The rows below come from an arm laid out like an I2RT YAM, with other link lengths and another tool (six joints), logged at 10 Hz.
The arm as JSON. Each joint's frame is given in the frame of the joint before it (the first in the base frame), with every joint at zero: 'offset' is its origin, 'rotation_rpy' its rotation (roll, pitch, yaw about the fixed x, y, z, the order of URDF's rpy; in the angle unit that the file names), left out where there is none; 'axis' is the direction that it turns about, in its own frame. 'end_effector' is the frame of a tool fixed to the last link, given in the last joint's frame.
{
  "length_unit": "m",
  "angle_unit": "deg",
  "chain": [
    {
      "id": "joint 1",
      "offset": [
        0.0,
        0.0,
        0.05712
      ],
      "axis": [
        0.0,
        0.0,
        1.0
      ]
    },
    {
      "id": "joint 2",
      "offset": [
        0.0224,
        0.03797,
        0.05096
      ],
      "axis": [
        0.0,
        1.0,
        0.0
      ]
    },
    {
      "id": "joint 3",
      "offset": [
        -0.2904,
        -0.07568,
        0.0
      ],
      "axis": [
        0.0,
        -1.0,
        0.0
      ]
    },
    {
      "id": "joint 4",
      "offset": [
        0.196,
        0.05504,
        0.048
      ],
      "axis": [
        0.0,
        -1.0,
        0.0
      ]
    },
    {
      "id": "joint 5",
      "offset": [
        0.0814,
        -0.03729,
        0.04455
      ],
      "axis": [
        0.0,
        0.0,
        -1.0
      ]
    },
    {
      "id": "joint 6",
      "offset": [
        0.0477,
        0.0,
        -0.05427
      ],
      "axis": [
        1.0,
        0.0,
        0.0
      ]
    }
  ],
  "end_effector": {
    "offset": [
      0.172,
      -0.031,
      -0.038
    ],
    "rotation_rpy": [
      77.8,
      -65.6,
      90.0
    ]
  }
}
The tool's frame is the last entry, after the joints.
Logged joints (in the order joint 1, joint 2, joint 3, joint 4, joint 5, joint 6), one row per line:
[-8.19, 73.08, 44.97, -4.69, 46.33, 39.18]
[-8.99, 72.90, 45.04, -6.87, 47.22, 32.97]
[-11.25, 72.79, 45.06, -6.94, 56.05, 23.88]
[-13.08, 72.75, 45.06, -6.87, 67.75, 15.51]
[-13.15, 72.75, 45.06, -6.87, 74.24, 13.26]
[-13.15, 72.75, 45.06, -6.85, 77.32, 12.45]
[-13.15, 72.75, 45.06, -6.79, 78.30, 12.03]
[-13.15, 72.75, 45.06, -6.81, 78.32, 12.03]
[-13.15, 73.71, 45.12, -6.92, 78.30, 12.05]
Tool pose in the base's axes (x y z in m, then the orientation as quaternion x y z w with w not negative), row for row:
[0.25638, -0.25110, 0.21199, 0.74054, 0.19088, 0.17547, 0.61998]
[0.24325, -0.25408, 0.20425, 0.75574, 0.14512, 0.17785, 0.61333]
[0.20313, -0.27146, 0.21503, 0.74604, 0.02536, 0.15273, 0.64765]
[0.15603, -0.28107, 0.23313, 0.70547, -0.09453, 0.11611, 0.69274]
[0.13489, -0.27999, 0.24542, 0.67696, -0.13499, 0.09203, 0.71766]
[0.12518, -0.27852, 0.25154, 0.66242, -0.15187, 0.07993, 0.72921]
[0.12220, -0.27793, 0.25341, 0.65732, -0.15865, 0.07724, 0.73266]
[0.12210, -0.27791, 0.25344, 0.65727, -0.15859, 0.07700, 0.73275]
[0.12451, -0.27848, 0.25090, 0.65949, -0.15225, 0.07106, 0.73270]
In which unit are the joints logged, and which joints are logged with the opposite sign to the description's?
The joints are logged in degrees. Opposite sign: joint 6.
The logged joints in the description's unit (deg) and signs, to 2 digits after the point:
[-8.19, 73.08, 44.97, -4.69, 46.33, -39.18]
[-8.99, 72.90, 45.04, -6.87, 47.22, -32.97]
[-11.25, 72.79, 45.06, -6.94, 56.05, -23.88]
[-13.08, 72.75, 45.06, -6.87, 67.75, -15.51]
[-13.15, 72.75, 45.06, -6.87, 74.24, -13.26]
[-13.15, 72.75, 45.06, -6.85, 77.32, -12.45]
[-13.15, 72.75, 45.06, -6.79, 78.30, -12.03]
[-13.15, 72.75, 45.06, -6.81, 78.32, -12.03]
[-13.15, 73.71, 45.12, -6.92, 78.30, -12.05]

